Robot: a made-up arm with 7 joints. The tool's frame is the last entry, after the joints. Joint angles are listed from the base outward. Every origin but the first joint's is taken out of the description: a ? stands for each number. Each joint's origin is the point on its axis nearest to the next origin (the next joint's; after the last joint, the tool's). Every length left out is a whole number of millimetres.
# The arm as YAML. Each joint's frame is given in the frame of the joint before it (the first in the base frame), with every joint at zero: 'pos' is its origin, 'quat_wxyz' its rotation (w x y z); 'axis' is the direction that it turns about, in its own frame. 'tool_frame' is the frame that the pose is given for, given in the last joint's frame.
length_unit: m
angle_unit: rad
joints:
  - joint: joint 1
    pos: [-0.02, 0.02, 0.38]
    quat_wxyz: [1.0, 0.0, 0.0, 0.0]
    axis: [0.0, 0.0, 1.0]
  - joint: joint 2
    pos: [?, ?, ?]
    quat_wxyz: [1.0, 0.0, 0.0, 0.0]
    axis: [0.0, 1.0, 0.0]
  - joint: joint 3
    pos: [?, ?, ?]
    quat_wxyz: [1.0, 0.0, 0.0, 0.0]
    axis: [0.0, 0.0, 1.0]
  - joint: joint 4
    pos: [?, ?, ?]
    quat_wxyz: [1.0, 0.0, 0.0, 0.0]
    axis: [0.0, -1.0, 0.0]
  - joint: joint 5
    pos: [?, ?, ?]
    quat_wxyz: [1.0, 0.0, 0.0, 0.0]
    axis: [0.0, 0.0, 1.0]
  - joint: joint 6
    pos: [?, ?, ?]
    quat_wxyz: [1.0, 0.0, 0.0, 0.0]
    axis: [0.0, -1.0, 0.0]
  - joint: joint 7
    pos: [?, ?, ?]
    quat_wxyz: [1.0, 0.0, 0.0, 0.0]
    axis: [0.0, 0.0, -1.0]
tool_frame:
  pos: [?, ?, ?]
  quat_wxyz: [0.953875, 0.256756, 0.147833, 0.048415]
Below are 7 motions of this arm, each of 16 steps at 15 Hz.
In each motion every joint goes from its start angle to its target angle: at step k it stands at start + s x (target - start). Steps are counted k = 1, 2, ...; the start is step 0. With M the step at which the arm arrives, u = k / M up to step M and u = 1 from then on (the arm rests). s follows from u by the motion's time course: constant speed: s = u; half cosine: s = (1 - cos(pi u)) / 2; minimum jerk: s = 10 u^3 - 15 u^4 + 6 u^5.
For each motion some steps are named. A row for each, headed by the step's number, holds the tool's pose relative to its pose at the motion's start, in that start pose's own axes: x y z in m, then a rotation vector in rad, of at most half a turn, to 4 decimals.
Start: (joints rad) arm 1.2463 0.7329 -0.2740 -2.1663 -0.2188 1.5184 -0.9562
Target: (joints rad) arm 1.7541 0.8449 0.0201 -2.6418 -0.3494 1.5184 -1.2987
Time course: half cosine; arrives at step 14
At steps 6, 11, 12, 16:
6: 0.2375 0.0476 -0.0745 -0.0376 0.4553 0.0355
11: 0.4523 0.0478 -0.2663 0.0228 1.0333 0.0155
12: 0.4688 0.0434 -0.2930 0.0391 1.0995 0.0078
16: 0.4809 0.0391 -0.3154 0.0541 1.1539 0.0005

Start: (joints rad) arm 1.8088 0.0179 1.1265 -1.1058 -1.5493 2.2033 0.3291
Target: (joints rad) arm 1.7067 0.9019 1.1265 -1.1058 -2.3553 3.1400 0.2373
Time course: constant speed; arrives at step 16
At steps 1, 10, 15, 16:
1: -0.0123 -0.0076 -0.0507 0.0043 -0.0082 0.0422
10: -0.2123 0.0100 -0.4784 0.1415 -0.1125 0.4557
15: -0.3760 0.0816 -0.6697 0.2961 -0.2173 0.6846
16: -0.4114 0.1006 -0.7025 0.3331 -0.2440 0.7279

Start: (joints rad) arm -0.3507 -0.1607 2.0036 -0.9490 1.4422 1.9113 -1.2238
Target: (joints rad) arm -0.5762 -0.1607 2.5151 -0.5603 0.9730 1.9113 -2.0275
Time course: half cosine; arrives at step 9
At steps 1, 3, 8, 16:
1: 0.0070 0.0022 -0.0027 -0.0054 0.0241 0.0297
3: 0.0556 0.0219 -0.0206 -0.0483 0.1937 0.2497
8: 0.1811 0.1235 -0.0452 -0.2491 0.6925 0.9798
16: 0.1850 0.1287 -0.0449 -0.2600 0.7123 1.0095

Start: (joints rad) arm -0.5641 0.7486 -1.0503 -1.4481 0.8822 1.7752 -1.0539
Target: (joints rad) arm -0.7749 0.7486 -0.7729 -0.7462 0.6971 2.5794 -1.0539
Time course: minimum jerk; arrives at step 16
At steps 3, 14, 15, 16:
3: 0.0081 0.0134 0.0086 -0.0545 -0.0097 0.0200
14: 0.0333 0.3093 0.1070 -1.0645 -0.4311 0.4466
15: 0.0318 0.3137 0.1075 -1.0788 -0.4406 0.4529
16: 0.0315 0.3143 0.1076 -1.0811 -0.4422 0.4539

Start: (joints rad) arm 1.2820 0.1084 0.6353 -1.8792 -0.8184 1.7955 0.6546
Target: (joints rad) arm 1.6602 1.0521 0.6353 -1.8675 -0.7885 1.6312 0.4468
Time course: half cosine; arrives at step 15
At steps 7, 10, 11, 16:
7: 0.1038 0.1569 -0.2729 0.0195 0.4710 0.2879
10: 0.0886 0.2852 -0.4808 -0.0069 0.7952 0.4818
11: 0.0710 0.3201 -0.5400 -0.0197 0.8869 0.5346
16: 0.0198 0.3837 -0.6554 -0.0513 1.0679 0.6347

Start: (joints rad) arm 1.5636 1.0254 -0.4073 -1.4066 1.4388 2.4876 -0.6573
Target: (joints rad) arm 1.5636 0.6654 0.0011 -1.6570 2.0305 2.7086 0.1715
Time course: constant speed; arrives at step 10
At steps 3, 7, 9, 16:
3: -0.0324 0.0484 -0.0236 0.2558 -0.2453 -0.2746
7: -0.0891 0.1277 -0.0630 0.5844 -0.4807 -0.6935
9: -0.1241 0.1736 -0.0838 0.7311 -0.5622 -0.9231
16: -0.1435 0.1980 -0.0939 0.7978 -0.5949 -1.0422

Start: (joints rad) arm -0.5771 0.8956 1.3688 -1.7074 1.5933 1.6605 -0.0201
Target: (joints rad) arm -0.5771 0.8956 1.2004 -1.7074 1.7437 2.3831 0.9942
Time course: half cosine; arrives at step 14
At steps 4, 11, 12, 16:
4: -0.0163 0.0139 0.0279 0.0651 -0.2410 -0.0682
11: -0.0979 0.0512 0.1118 0.5794 -1.0503 -0.2730
12: -0.1057 0.0532 0.1169 0.6418 -1.1078 -0.2857
16: -0.1122 0.0548 0.1210 0.6957 -1.1537 -0.2957

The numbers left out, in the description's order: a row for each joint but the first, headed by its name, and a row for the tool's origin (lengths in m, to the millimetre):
joint 2: 0.0 -0.03 0.0
joint 3: 0.01 0.0 0.51
joint 4: 0.1 -0.02 0.0
joint 5: -0.14 0.0 0.55
joint 6: -0.01 0.0 0.0
joint 7: 0.07 0.0 0.05
tool: 0.01 0.01 0.0

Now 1 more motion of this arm.
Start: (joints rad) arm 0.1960 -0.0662 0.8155 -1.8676 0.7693 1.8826 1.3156
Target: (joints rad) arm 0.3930 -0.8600 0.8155 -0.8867 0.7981 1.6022 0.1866
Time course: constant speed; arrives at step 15
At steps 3, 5, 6, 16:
3: -0.2449 -0.0062 0.0379 -0.0156 0.1534 0.4769
5: -0.4101 -0.0548 0.0663 -0.0473 0.2453 0.8023
6: -0.4902 -0.0926 0.0814 -0.0693 0.2879 0.9667
16: -0.9594 -0.7674 0.2391 -0.4539 0.5298 2.4731

